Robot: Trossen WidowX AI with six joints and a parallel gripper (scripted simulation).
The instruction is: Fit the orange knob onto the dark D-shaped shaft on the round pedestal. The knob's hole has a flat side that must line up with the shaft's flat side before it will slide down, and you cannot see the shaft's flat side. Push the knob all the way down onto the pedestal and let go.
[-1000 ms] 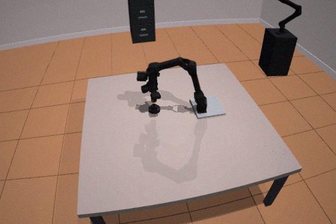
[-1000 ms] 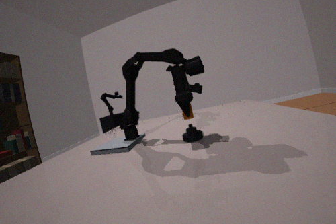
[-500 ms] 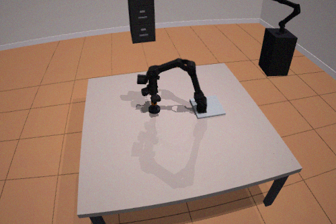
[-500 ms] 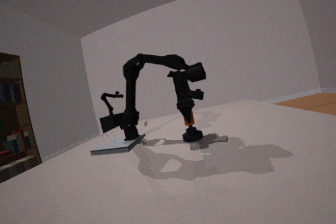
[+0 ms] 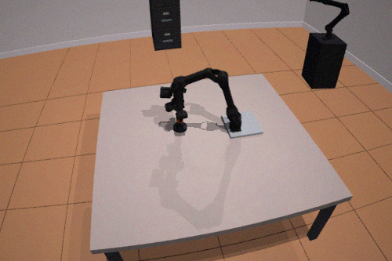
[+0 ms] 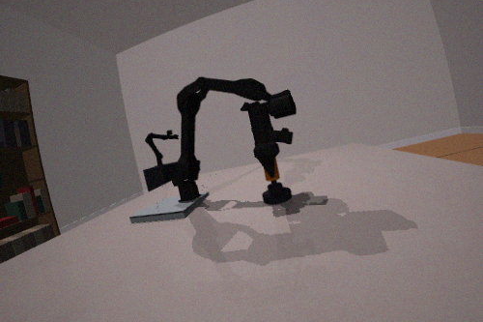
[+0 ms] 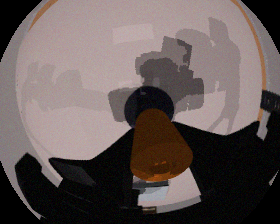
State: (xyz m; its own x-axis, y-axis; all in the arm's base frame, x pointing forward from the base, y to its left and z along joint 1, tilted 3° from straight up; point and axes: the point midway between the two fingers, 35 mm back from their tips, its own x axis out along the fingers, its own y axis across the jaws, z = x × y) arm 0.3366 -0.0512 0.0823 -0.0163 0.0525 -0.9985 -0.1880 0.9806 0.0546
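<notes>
Now: gripper tip 2 cm below the orange knob. Also, from my gripper tip: round pedestal 4 cm below.
</notes>
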